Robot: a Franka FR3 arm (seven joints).
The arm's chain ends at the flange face. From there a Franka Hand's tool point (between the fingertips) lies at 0.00 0.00 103.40 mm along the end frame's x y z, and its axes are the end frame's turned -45 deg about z.
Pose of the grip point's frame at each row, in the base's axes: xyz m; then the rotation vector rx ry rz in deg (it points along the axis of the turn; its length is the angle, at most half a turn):
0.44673 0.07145 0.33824 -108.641 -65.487 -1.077
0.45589 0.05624 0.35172 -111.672 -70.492 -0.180
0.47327 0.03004 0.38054 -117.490 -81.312 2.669
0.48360 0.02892 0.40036 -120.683 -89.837 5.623
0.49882 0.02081 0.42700 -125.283 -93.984 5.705
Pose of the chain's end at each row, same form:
0.48824 -0.00013 0.40025 -127.224 -19.197 23.618
0.49667 -0.00880 0.42099 -132.015 -22.712 22.623
0.51161 -0.01925 0.46295 -141.833 -30.629 21.137
0.51972 -0.00751 0.49013 -148.422 -37.458 20.689
0.52910 -0.00753 0.52172 -154.118 -39.503 17.904

